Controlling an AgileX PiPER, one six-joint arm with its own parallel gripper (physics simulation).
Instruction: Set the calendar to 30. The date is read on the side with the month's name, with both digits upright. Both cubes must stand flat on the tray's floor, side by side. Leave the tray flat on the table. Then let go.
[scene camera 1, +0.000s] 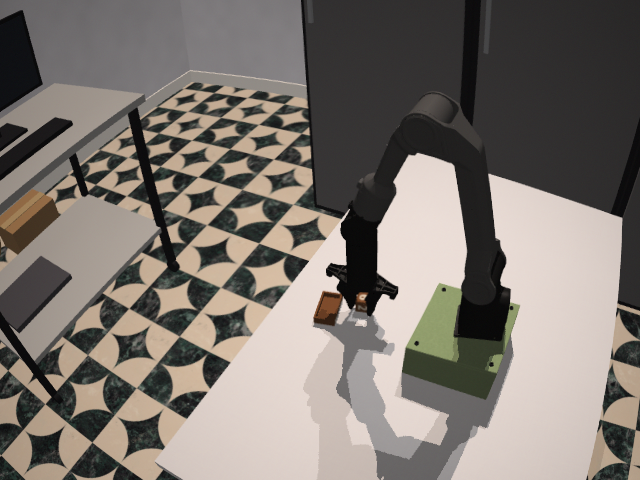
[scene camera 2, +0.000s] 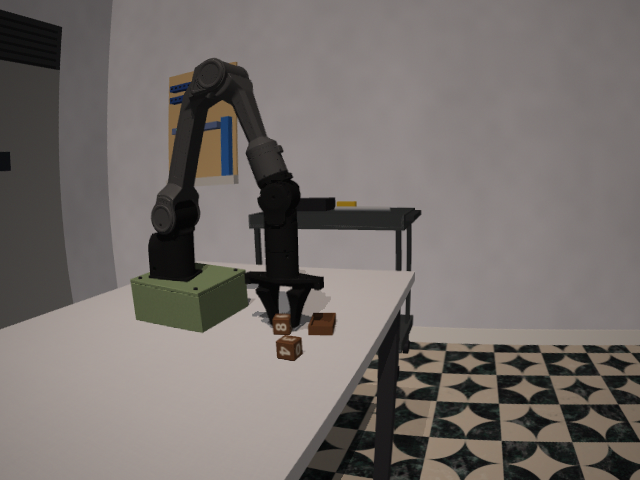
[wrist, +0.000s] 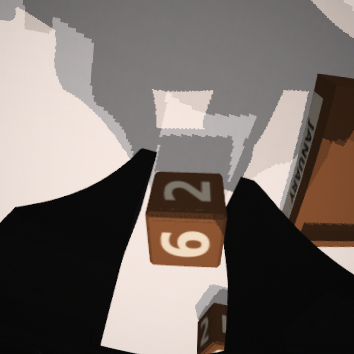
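My gripper (scene camera 1: 361, 311) (scene camera 2: 284, 323) (wrist: 191, 183) points down with its open fingers on either side of one brown cube (scene camera 1: 361, 301) (scene camera 2: 281, 326) (wrist: 185, 241). In the wrist view a thin gap shows at the cube's left, and the right finger is close against it. This cube has 6 on top, 2 on a side and 8 on the side towards scene camera 2. The other cube (scene camera 2: 288, 348) (wrist: 212, 327) shows 4 and 0 in scene camera 2; it is hidden in scene camera 1. The tray (scene camera 1: 324, 322) (scene camera 2: 321, 329) (wrist: 330, 243) lies flat and empty, JANUARY along its gripper-facing side.
The green base block (scene camera 1: 439, 325) (scene camera 2: 168, 307) carries the arm and stands on the white table (scene camera 1: 248, 423) (scene camera 2: 155, 403). The tray lies near the table's edge. A grey desk (scene camera 1: 77, 108) stands apart on the tiled floor. Arm shadows fall around the cube.
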